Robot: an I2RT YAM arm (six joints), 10 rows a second.
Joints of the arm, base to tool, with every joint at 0 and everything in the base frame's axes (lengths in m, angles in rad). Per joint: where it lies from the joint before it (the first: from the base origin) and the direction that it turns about. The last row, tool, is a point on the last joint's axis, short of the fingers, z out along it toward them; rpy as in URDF.
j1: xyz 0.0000 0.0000 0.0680 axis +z
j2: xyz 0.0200 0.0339 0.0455 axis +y
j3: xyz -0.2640 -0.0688 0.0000 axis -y
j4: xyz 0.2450 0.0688 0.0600 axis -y
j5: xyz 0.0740 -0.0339 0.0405 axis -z
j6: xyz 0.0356 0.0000 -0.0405 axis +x
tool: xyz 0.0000 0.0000 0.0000 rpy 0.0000 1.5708 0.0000
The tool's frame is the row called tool.
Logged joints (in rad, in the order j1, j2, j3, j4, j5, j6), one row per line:
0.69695 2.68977 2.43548 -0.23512 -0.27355 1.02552
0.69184 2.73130 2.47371 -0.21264 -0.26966 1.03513
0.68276 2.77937 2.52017 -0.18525 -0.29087 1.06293
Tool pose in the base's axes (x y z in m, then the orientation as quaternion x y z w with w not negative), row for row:
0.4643 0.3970 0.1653 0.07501 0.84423 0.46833 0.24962
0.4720 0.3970 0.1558 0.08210 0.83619 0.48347 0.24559
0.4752 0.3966 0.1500 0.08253 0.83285 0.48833 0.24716
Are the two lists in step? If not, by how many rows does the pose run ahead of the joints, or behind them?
The pose runs 1 row ahead of the joints: the pose in row i belongs to the joints in row i + 1.
